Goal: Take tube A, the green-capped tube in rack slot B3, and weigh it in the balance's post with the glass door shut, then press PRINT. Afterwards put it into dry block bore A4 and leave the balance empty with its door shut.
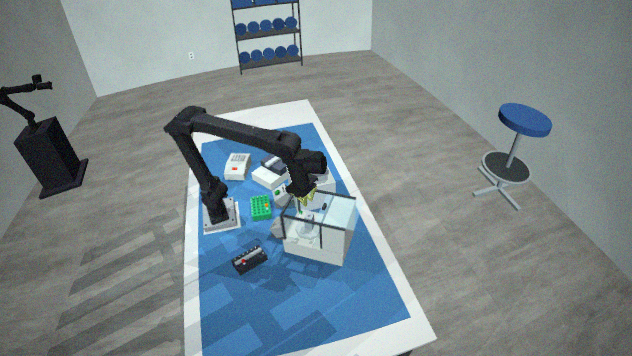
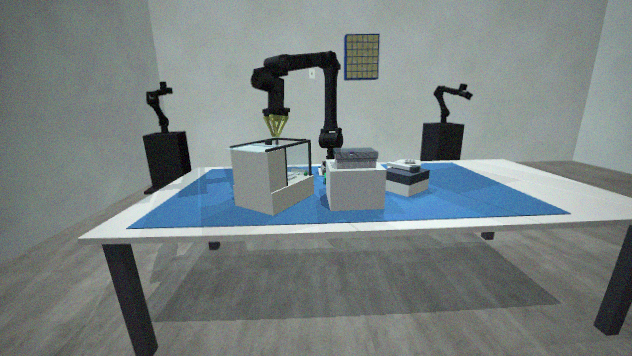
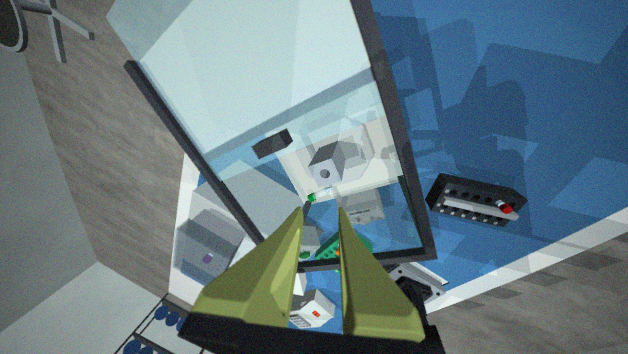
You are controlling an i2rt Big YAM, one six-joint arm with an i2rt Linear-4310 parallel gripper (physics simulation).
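Places are measured from the arm's base along level axes (x ahead, y left, z up), in metres.
Pixels of known places: gripper, fingertip midpoint: (image 1: 307, 203) (image 2: 275, 136) (image 3: 320, 213); arm's base, link origin: (image 1: 217, 212).
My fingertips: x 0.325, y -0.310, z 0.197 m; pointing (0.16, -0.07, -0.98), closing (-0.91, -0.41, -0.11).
For each thing: its top centre in the pictures, then the offset to it from my fingertips. "spot": a spot on its surface instead.
- Tube A, top centre: (image 3: 319, 196) (image 1: 299, 214) dx -0.006, dy +0.089, dz -0.139 m
- grey post, surface spot: (image 3: 326, 166) (image 1: 310, 217) spot: dx +0.008, dy +0.005, dz -0.081 m
- dark handle, surface spot: (image 3: 272, 143) (image 1: 324, 206) spot: dx +0.049, dy -0.032, dz -0.006 m
- dry block, top centre: (image 3: 229, 282) (image 2: 351, 146) (image 1: 299, 165) dx +0.073, dy +0.265, dz -0.039 m
- black box with a red button, top centre: (image 3: 480, 210) (image 1: 247, 255) dx -0.260, dy +0.009, dz -0.181 m
- white keypad unit, top centre: (image 3: 305, 321) (image 2: 404, 160) (image 1: 236, 160) dx -0.157, dy +0.608, dz -0.159 m
- white device with a dark top, top centre: (image 2: 398, 163) (image 1: 273, 158) dx +0.014, dy +0.485, dz -0.127 m
- small box with a green button, top centre: (image 1: 277, 190) dx -0.038, dy +0.281, dz -0.154 m
Tube A (image 3: 319, 194) (image 1: 300, 213), with its green cap, lies on its side on the balance's floor beside the grey post (image 3: 326, 166) (image 1: 307, 217). The post's bore is empty. The balance (image 1: 318, 248) (image 2: 252, 176) (image 3: 383, 88) is a glass box on a white base. Its top glass door, with a dark handle (image 3: 272, 143) (image 1: 324, 206), is slid partway back, so the near part of the top is uncovered. My gripper (image 3: 320, 213) (image 1: 305, 203) (image 2: 276, 133) hangs just above the balance's top edge, its fingers narrowly apart with nothing between them. The green rack (image 1: 260, 207) (image 3: 328, 249) stands left of the balance. The dry block (image 2: 355, 157) (image 3: 206, 241) sits on a white box.
A black box with a red button (image 1: 249, 259) (image 3: 474, 200) lies in front of the balance. A white keypad unit (image 1: 237, 166) (image 3: 309, 310), a white device with a dark top (image 1: 271, 170) (image 2: 406, 179) and a small box with a green button (image 1: 278, 193) stand behind.
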